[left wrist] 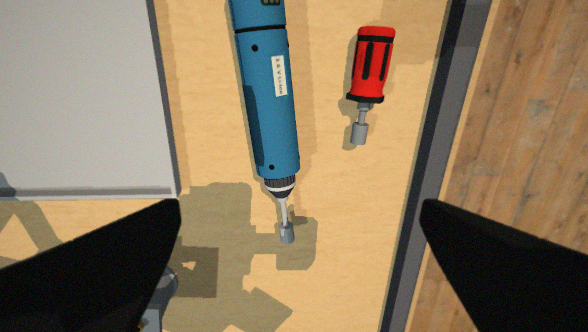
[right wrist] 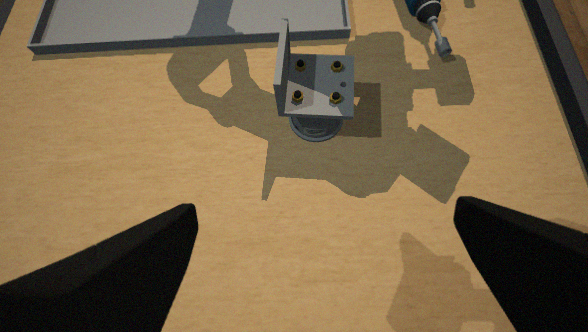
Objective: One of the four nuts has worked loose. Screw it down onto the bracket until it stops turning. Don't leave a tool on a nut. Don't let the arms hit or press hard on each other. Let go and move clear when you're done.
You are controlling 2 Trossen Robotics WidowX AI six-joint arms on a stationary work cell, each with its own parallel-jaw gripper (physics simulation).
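Frame: origin at the left arm's base, x ahead, y left, z up, level; centimetres.
Seen in the pictures: left gripper, between the fingertips: (left wrist: 302, 209); right gripper, between the fingertips: (right wrist: 324, 212).
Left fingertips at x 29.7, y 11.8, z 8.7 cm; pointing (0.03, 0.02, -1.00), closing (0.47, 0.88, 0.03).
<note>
Offsets run from my left fingertips to a thing's top centre. "spot": to the spot under its first point.
A grey angle bracket (right wrist: 320, 107) with an upright wall sits on a round grey stand (right wrist: 316, 134). Four brass nuts (right wrist: 300, 65) (right wrist: 337, 66) (right wrist: 297, 97) (right wrist: 335, 98) are on its plate; I cannot tell which is loose. A blue power driver @(dy -1.4, dx +0.2, dz -13.1 cm) (left wrist: 270, 115) (right wrist: 425, 9) lies with its socket end toward the bracket. A red nut driver @(dy +7.2, dx +1.2, dz -14.2 cm) (left wrist: 371, 65) lies beside it. My left gripper (left wrist: 302, 209) is open and empty, above the power driver's socket end. My right gripper (right wrist: 324, 212) is open and empty, above the table, with the bracket ahead of its fingertips.
A grey shallow tray @(spot: dy -14.8, dx -8.7, dz -16.8 cm) (left wrist: 80, 100) (right wrist: 120, 22) lies beside the power driver, beyond the bracket in the right wrist view. A dark frame rail (left wrist: 430, 125) (right wrist: 555, 85) runs along the table edge near the red nut driver. Arm shadows fall around the bracket.
</note>
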